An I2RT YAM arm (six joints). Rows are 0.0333 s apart.
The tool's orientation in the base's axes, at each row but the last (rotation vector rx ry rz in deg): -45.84 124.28 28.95; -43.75 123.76 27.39; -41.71 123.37 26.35; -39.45 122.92 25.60; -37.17 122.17 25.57; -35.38 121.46 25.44
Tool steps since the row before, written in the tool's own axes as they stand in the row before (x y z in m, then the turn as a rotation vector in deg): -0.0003 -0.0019 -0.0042 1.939 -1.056 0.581; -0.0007 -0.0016 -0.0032 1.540 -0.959 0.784; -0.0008 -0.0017 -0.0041 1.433 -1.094 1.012; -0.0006 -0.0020 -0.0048 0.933 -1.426 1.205; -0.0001 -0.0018 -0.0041 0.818 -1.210 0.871; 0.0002 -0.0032 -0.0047 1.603 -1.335 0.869
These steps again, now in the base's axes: -0.0007 -0.0037 0.0027 0.014 -1.175 -1.958; -0.0003 -0.0027 0.0024 0.268 -0.844 -1.767; -0.0009 -0.0032 0.0030 0.540 -0.788 -1.833; -0.0014 -0.0039 0.0032 1.116 -0.788 -1.578; -0.0014 -0.0036 0.0023 0.839 -0.755 -1.272; -0.0013 -0.0051 0.0022 0.511 -1.068 -1.925
